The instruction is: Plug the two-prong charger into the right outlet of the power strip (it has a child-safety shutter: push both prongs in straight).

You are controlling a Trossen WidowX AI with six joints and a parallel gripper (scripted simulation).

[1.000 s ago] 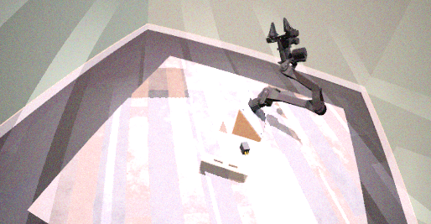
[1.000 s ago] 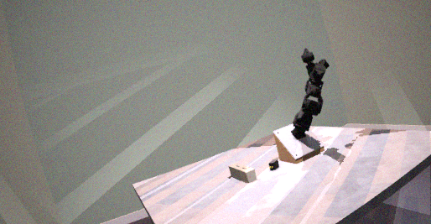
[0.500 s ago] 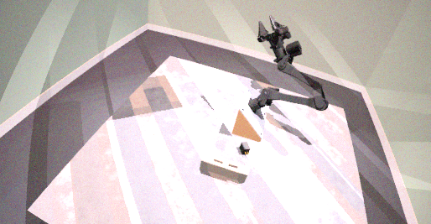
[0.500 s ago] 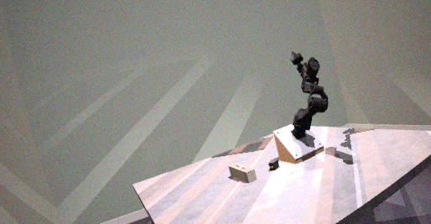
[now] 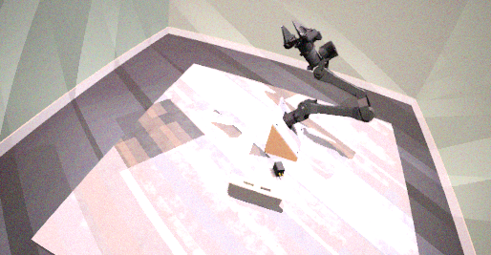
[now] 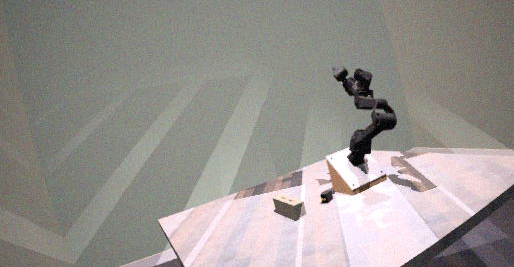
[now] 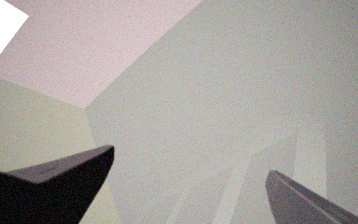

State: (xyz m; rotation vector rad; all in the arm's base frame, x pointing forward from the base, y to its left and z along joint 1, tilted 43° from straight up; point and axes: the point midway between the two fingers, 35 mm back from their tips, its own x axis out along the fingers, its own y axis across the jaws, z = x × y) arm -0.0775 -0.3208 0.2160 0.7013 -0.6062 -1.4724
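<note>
Right now the charger is 49 cm below my gripper tip, 31 cm ahead of it and 15 cm to the left of it.
</note>
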